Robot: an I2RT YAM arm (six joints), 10 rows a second.
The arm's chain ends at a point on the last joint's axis. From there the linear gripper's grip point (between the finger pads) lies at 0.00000 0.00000 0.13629 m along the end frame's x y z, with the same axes.
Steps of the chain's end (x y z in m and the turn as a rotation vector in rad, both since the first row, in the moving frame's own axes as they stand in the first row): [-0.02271, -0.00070, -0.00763, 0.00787, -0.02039, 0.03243]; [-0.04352, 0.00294, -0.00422, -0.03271, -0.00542, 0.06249]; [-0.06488, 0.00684, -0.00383, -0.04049, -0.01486, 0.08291]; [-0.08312, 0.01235, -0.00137, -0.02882, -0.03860, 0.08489]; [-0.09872, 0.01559, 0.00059, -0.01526, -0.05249, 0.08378]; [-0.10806, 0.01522, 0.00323, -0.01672, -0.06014, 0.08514]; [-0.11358, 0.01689, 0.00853, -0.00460, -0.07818, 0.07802]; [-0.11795, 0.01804, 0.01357, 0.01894, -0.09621, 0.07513]
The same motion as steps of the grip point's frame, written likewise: [-0.02547, -0.00182, -0.00766, 0.00787, -0.02039, 0.03243]; [-0.04440, 0.00737, -0.00429, -0.03271, -0.00542, 0.06249]; [-0.06713, 0.01227, -0.00396, -0.04049, -0.01486, 0.08291]; [-0.08854, 0.01605, -0.00153, -0.02882, -0.03860, 0.08489]; [-0.10595, 0.01737, 0.00039, -0.01526, -0.05249, 0.08378]; [-0.11634, 0.01715, 0.00296, -0.01672, -0.06014, 0.08514]; [-0.12424, 0.01710, 0.00811, -0.00460, -0.07818, 0.07802]; [-0.13093, 0.01497, 0.01292, 0.01894, -0.09621, 0.07513]
